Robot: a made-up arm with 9 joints. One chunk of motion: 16 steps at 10 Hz.
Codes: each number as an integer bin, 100 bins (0 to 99) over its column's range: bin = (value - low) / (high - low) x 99, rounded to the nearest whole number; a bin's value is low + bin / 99 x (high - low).
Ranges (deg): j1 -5..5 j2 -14..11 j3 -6..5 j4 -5..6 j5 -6..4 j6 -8..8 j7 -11..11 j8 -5..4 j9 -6..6
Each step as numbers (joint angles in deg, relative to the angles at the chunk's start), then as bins.
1 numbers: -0.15 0.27 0.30 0.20 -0.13 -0.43 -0.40 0.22 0.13
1 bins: 48 57 57 47 58 47 48 57 51
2 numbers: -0.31 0.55 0.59 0.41 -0.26 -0.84 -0.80 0.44 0.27
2 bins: 46 58 59 49 57 44 46 60 52
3 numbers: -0.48 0.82 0.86 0.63 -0.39 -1.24 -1.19 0.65 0.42
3 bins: 45 59 62 51 56 42 44 62 53
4 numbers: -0.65 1.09 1.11 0.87 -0.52 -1.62 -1.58 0.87 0.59
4 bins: 43 60 64 53 54 39 42 65 54
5 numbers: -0.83 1.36 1.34 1.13 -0.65 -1.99 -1.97 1.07 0.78
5 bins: 41 61 66 55 53 37 41 67 56
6 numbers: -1.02 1.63 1.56 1.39 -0.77 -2.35 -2.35 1.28 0.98
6 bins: 39 62 68 58 52 35 39 69 58
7 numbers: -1.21 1.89 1.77 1.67 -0.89 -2.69 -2.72 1.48 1.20
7 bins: 38 63 70 60 51 33 37 71 59
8 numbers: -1.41 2.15 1.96 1.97 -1.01 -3.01 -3.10 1.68 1.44
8 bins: 36 64 72 63 49 31 36 73 61
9 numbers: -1.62 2.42 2.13 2.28 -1.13 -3.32 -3.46 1.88 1.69
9 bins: 33 65 73 66 48 29 34 76 63
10 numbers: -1.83 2.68 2.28 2.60 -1.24 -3.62 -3.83 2.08 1.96
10 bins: 31 66 75 68 47 27 32 78 66
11 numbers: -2.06 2.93 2.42 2.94 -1.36 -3.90 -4.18 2.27 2.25
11 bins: 29 67 76 71 46 25 31 80 68
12 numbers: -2.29 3.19 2.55 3.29 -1.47 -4.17 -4.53 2.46 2.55
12 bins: 27 68 77 75 45 24 29 82 71
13 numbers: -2.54 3.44 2.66 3.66 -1.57 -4.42 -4.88 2.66 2.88
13 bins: 24 69 78 78 44 22 28 84 73
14 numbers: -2.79 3.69 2.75 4.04 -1.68 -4.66 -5.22 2.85 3.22
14 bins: 22 70 79 81 43 21 26 86 76
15 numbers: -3.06 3.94 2.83 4.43 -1.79 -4.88 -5.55 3.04 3.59
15 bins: 19 71 79 85 42 19 25 88 79
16 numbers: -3.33 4.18 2.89 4.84 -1.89 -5.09 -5.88 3.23 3.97
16 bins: 17 72 80 89 41 18 23 91 82
